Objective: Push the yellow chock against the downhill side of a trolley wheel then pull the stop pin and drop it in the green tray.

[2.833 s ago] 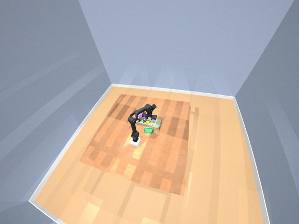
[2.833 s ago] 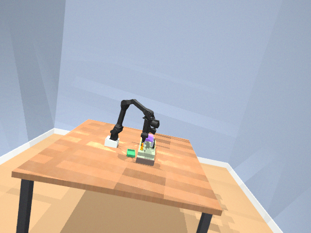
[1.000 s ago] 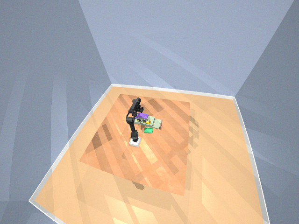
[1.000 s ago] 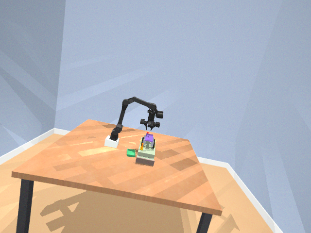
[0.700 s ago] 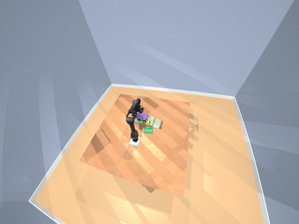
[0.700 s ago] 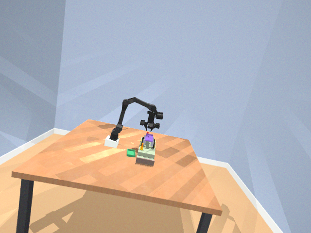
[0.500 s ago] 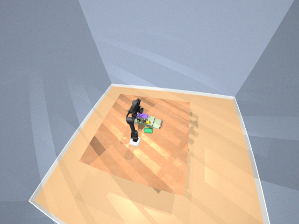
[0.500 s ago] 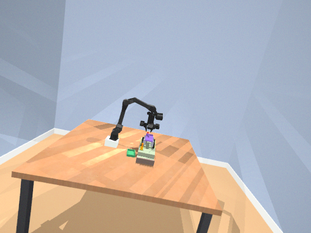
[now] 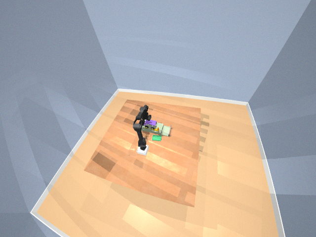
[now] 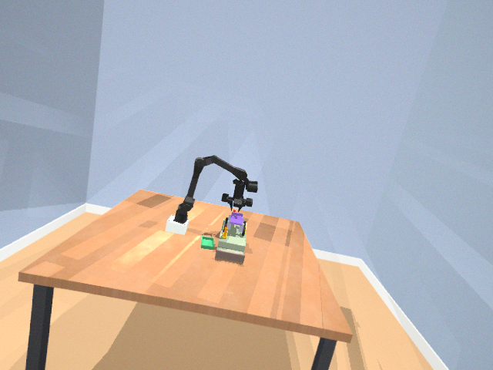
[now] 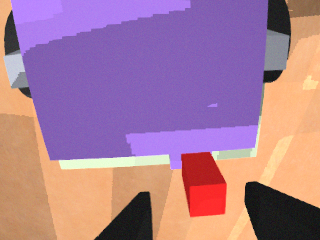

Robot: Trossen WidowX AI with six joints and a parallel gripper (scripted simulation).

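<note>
The red-headed stop pin lies 30 mm below my gripper tip and 10 mm to the left of it. From my gripper tip the other things lie so: trolley 80 mm to the right, 50 mm below, 30 mm ahead; ramp 110 mm below, 90 mm to the right, 30 mm ahead; yellow chock 180 mm to the right, 80 mm below.
</note>
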